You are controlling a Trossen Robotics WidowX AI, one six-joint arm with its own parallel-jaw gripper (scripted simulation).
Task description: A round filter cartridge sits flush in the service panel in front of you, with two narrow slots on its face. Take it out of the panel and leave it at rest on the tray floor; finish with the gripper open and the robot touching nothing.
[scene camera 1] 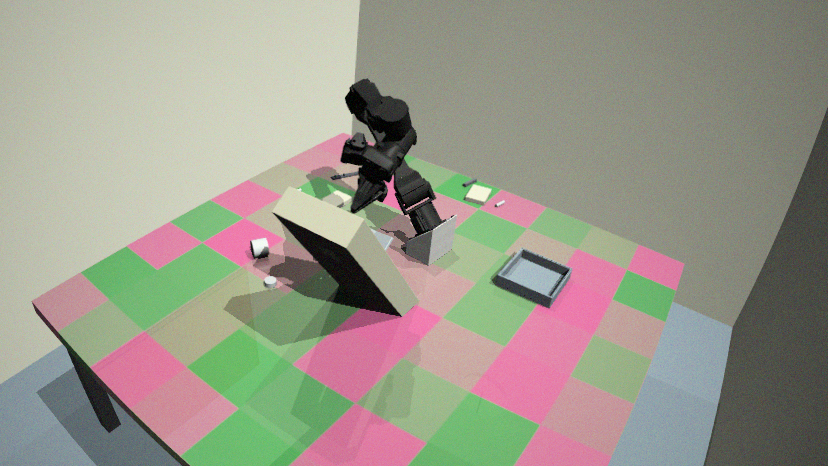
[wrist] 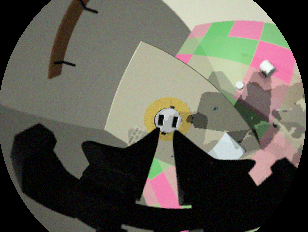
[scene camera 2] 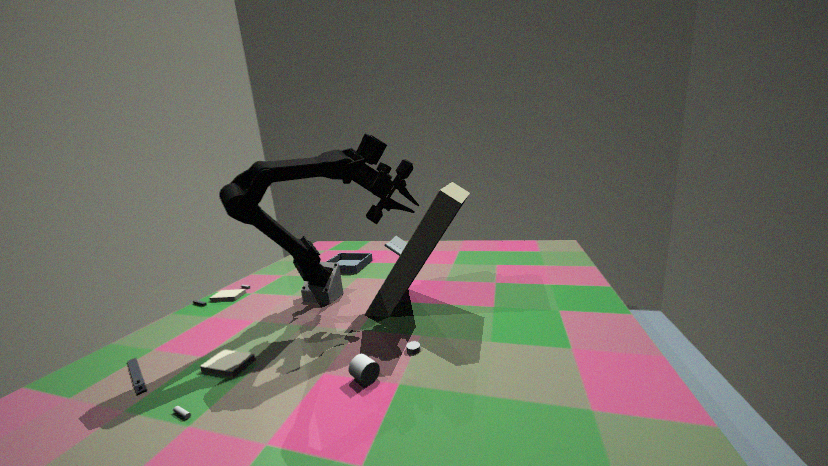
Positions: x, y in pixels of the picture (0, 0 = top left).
Scene:
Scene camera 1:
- gripper: 352, 210
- beige service panel: 343, 243
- tray: 539, 279
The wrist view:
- gripper: 166, 131
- beige service panel: 154, 79
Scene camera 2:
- gripper: 416, 209
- beige service panel: 448, 201

